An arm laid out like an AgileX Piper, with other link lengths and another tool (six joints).
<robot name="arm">
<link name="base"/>
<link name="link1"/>
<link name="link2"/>
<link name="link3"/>
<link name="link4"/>
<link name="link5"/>
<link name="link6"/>
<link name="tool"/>
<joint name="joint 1" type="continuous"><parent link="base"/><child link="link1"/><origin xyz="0 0 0.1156" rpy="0 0 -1.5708"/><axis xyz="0 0 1"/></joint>
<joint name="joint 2" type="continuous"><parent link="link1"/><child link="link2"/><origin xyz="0 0 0" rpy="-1.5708 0 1.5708"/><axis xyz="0 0 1"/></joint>
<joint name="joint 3" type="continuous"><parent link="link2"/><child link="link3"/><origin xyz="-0.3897 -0.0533 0" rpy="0 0 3.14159"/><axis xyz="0 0 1"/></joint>
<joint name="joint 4" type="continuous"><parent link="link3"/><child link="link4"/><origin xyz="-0.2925 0.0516 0" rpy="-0.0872 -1.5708 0"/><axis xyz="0 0 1"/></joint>
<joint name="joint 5" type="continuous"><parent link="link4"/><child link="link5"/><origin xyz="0 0 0" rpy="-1.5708 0 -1.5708"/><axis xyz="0 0 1"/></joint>
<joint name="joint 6" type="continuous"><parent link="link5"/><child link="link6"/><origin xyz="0 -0.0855 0" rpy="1.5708 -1.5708 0"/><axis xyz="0 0 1"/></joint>
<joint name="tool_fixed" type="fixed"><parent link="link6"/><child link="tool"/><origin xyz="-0.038 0.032 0.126" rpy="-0.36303 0 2.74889"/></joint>
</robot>
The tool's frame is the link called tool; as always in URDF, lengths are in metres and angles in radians. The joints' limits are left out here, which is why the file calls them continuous.
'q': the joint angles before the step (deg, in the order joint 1, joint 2, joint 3, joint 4, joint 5, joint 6). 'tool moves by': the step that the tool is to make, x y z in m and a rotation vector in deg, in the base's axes. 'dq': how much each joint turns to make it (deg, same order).
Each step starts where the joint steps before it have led.
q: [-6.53 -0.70 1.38 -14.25 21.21 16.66]
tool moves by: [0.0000 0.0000 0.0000 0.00 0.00 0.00]
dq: [0.00 0.00 0.00 0.00 0.00 0.00]
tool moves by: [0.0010 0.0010 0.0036 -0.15 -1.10 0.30]
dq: [-0.02 -0.02 0.08 0.06 -1.22 -0.06]
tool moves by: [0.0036 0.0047 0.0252 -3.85 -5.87 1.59]
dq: [0.03 0.01 0.15 -3.13 -6.68 0.10]
